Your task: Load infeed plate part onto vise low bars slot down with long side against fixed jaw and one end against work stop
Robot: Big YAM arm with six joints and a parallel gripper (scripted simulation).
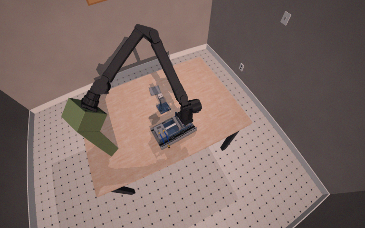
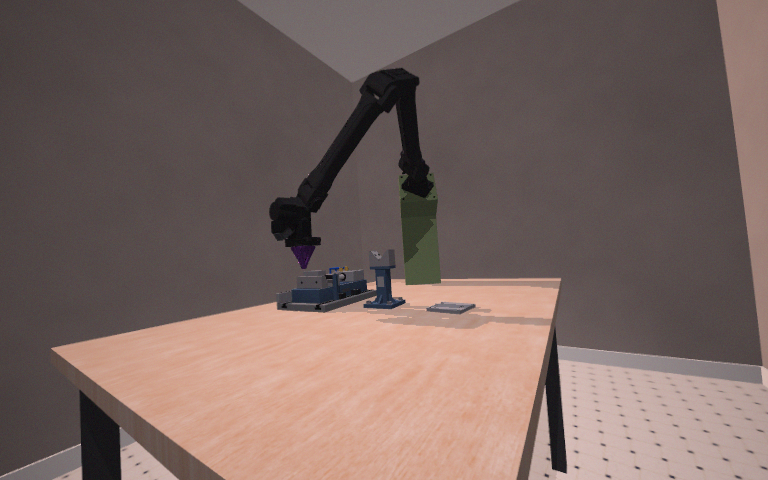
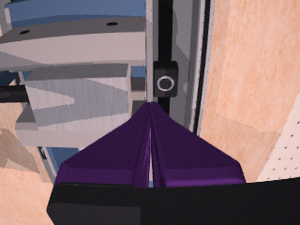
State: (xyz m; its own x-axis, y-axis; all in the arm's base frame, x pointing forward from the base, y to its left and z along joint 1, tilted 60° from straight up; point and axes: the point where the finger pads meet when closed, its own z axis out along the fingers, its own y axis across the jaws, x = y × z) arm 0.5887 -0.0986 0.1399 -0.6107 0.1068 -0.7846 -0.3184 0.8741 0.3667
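Now: the part 2 cm behind my hand, 4 cm to the left of it and 4 cm below it. The rest, counted from my hand: fixed jaw: 6 cm to the left, 5 cm below; work stop rod: 5 cm behind, 9 cm to the left, 4 cm below; moving jaw: 6 cm behind, 3 cm to the left, 5 cm below.
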